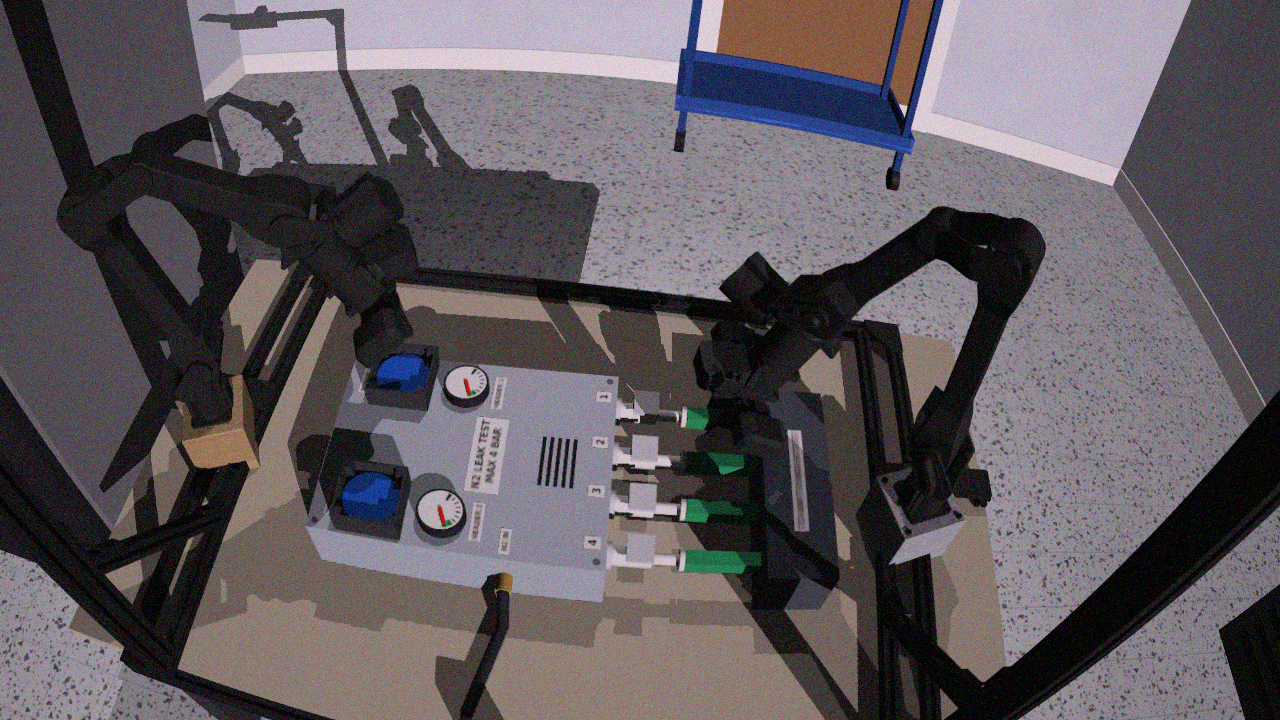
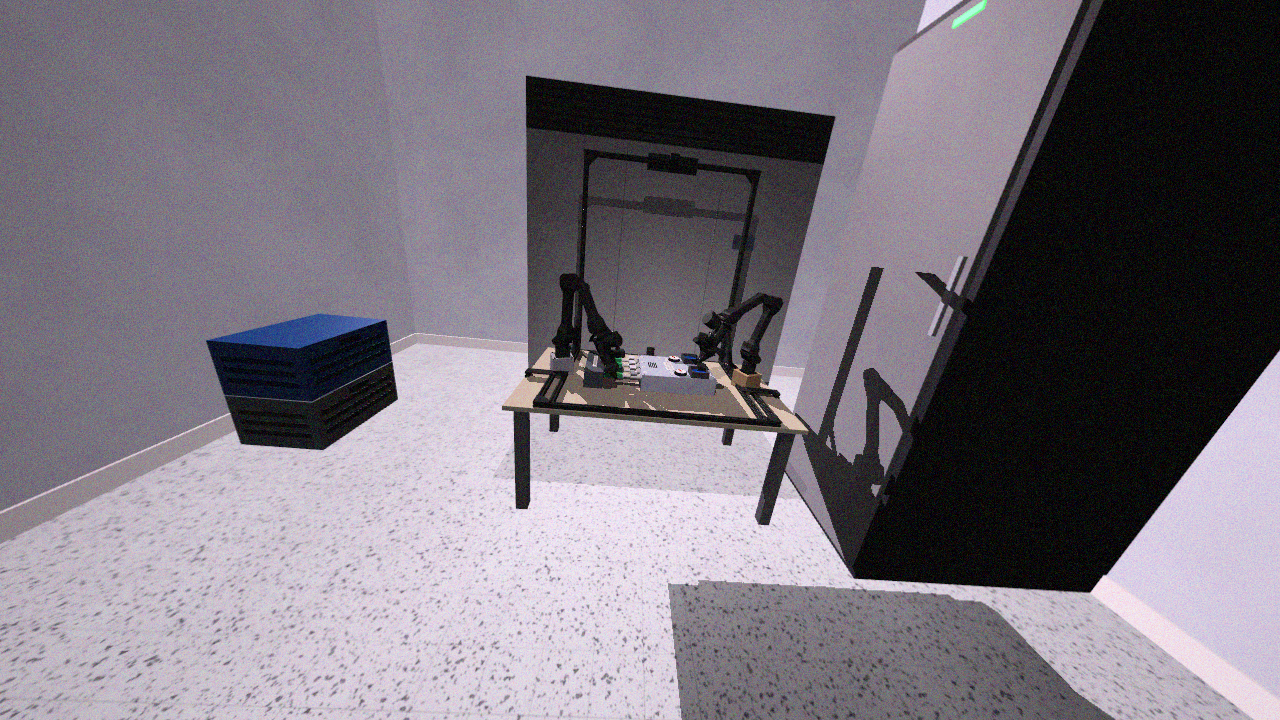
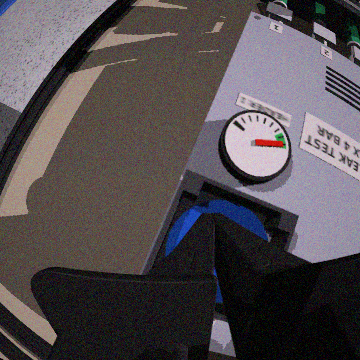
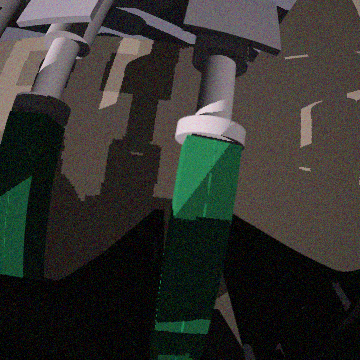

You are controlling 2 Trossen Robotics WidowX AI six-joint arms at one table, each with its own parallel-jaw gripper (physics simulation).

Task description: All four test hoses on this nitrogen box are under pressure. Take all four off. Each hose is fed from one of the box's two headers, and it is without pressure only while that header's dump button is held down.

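Places are measured from the left arm's base along level axes (x down, y ahead, z right), in metres.
Pixels of known places: left gripper, fingertip midpoint: (image 1: 410, 334) (image 2: 698, 362) (image 3: 209, 222); right gripper, fingertip midpoint: (image 1: 707, 426) (image 2: 615, 377) (image 4: 190, 219); left arm's base at its link origin: (image 1: 211, 407) (image 2: 747, 371); right arm's base at its link origin: (image 1: 922, 498) (image 2: 562, 355).
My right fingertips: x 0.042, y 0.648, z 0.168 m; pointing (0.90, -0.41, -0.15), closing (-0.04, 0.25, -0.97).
Note:
For each thing: its top centre in the pictures, then the offset to it from my right fingertips. "*": a spot on its surface instead.
- upper blue dump button at its top centre: (image 3: 218, 252) (image 1: 402, 374) dx -0.055, dy -0.359, dz -0.140 m
- header 1 gauge at its top centre: (image 3: 269, 142) (image 1: 467, 386) dx -0.055, dy -0.281, dz -0.098 m
- lower blue button at its top centre: (image 1: 370, 497) dx -0.055, dy -0.433, dz +0.035 m
- hose 1 at a spot on its surface: (image 4: 207, 178) (image 1: 698, 413) * dx -0.023, dy -0.014, dz -0.006 m
- Hose 2 at a spot on its surface: (image 4: 21, 214) (image 1: 718, 454) * dx -0.023, dy -0.016, dz +0.060 m
- hose 3 at a spot on its surface: (image 1: 709, 509) * dx -0.023, dy -0.058, dz +0.131 m
- hose 4 at a spot on its surface: (image 1: 712, 560) * dx -0.023, dy -0.082, dz +0.197 m
- dark block at a spot on its surface: (image 1: 809, 500) * dx -0.039, dy +0.053, dz +0.169 m
- black supply hose with a brass fitting, surface spot: (image 1: 497, 593) * dx -0.001, dy -0.318, dz +0.160 m
The grey nitrogen box (image 1: 566, 400) (image 2: 676, 385) (image 3: 278, 71) lies on the table. My left gripper (image 1: 387, 350) (image 2: 702, 357) (image 3: 209, 222) is shut, with its tips on the upper blue dump button (image 1: 402, 372) (image 3: 236, 214). The header 1 gauge (image 1: 466, 386) (image 3: 255, 144) has its red needle at the green mark. The lower blue button (image 1: 369, 495) is free, beside its gauge (image 1: 440, 512). Four green hoses leave the box's right side. My right gripper (image 1: 717, 420) (image 2: 612, 367) (image 4: 190, 219) is shut on hose 1 (image 1: 695, 417) (image 4: 207, 178), whose white collar (image 4: 211, 128) still meets its port. Hose 2 (image 1: 723, 463) (image 4: 21, 214), hose 3 (image 1: 709, 509) and hose 4 (image 1: 712, 560) stay plugged in.
A dark block (image 1: 809, 500) holds the hoses' far ends. A black supply hose with a brass fitting (image 1: 497, 593) enters the box's front. Black rails (image 1: 566, 289) frame the table. A blue cart (image 1: 795, 100) stands on the floor behind. A blue crate (image 2: 330, 350) sits far off.

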